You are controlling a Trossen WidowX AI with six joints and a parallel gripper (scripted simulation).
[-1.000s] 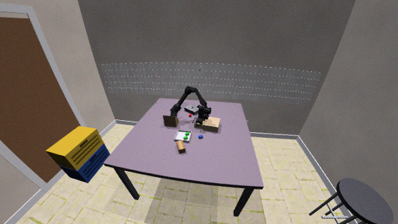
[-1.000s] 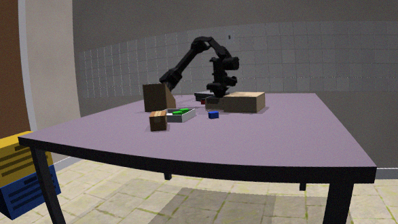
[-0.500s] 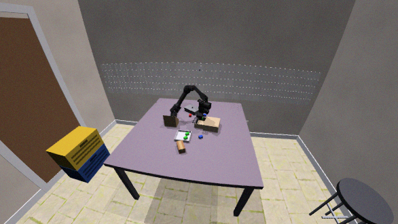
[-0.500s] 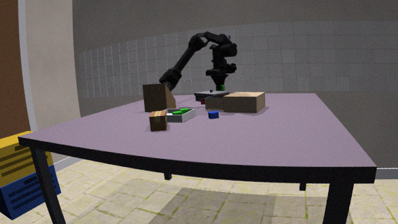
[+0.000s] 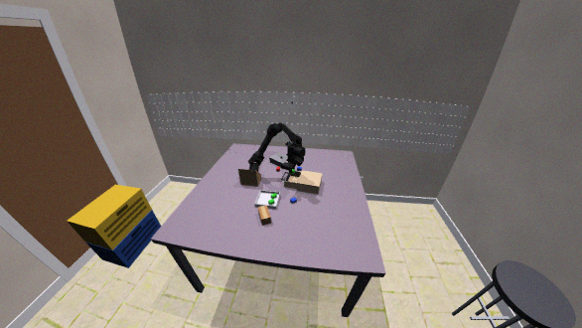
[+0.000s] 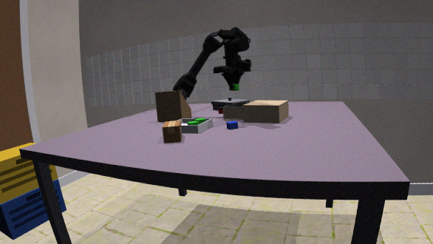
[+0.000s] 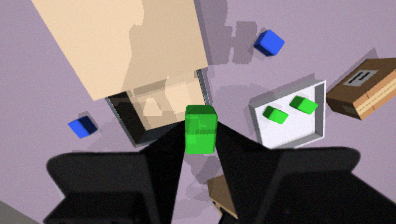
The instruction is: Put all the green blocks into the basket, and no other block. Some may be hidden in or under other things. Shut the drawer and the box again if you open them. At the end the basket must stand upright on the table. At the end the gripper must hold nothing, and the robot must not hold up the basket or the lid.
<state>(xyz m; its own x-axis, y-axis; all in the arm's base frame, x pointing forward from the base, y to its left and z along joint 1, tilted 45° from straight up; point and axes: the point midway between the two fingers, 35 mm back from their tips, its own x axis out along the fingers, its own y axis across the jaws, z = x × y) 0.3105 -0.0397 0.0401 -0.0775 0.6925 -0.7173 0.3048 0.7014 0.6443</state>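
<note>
The tray lies 190 mm to the right of my hand, 160 mm below it and 120 mm behind it. The rest, counted from my hand: small brown box: 340 mm to the right, 140 mm below, 90 mm behind; red block: 200 mm to the left, 170 mm behind, 160 mm below; flat lid: 330 mm to the left, 170 mm behind, 120 mm below.
</note>
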